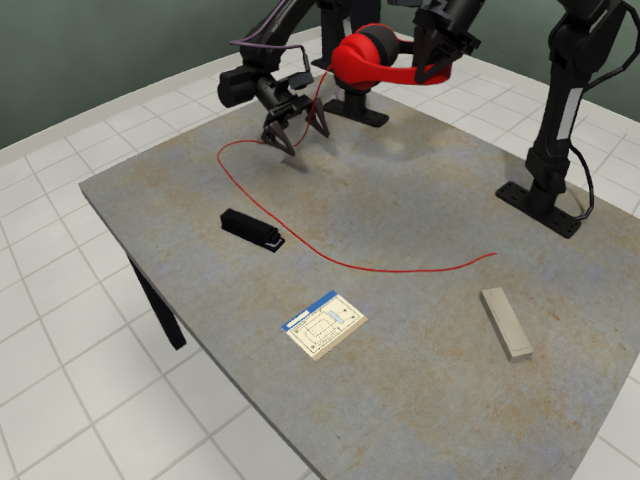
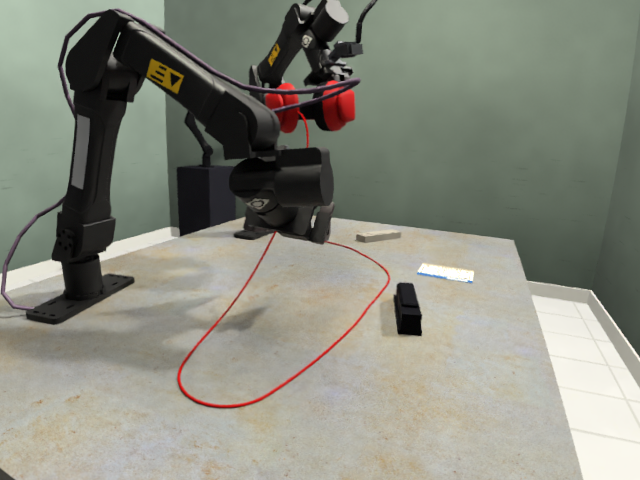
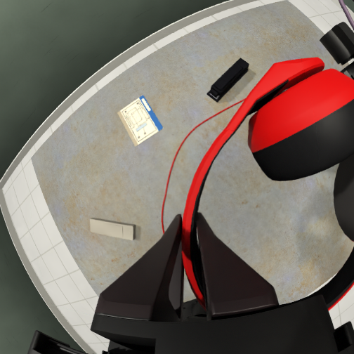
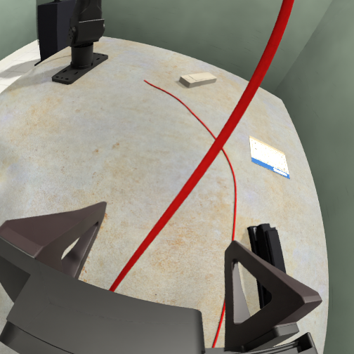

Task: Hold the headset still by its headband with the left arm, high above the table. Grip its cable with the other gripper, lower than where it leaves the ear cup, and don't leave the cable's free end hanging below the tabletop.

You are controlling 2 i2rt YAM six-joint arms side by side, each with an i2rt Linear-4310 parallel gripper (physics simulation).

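Frame: origin at the left arm's base, x up, y back, z right, level; centimetres.
Seen in the pictures: left gripper, fingertip midpoint: (image 1: pixel 415 80); right gripper, fingertip midpoint: (image 1: pixel 312 145) (image 2: pixel 302 232); left arm's base, link origin: (image 1: pixel 537 210) (image 2: pixel 262 232); right arm's base, link origin: (image 1: pixel 354 114) (image 2: pixel 85 298).
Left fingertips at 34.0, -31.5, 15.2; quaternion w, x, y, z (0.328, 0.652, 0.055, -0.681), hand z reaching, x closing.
Observation:
Offsets run from my left fingertips to a thing's top centre, as dx, dy, dz. "spot": to the spot under its first point. Level surfaces: height alone.
The red and black headset (image 1: pixel 356 56) (image 2: pixel 338 105) (image 3: pixel 300 110) hangs high above the table, and my left gripper (image 1: pixel 420 76) (image 3: pixel 189 219) is shut on its headband. The red cable (image 1: pixel 398 271) (image 2: pixel 225 406) (image 3: pixel 192 130) (image 4: pixel 200 169) drops from an ear cup, passes between the spread fingers of my right gripper (image 1: pixel 310 144) (image 4: pixel 170 230) and loops over the table. My right gripper is open, low over the table and below the ear cups, with its fingers apart from the cable. The cable's free end @(spot: -33.7, +11.8, -16.4) (image 1: pixel 495 253) (image 4: pixel 145 81) rests on the tabletop.
A black stapler @(-30.0, -21.5, +20.2) (image 1: pixel 251 229) (image 2: pixel 408 308) (image 3: pixel 228 80) lies beside the cable. A blue and cream card @(-33.8, -24.3, -6.2) (image 1: pixel 324 325) (image 2: pixel 445 272) (image 3: pixel 140 121) and a beige block @(-31.9, -1.6, -27.5) (image 1: pixel 506 323) (image 2: pixel 378 236) (image 3: pixel 112 229) also lie on the table @(dx -34.0) (image 1: pixel 413 372).

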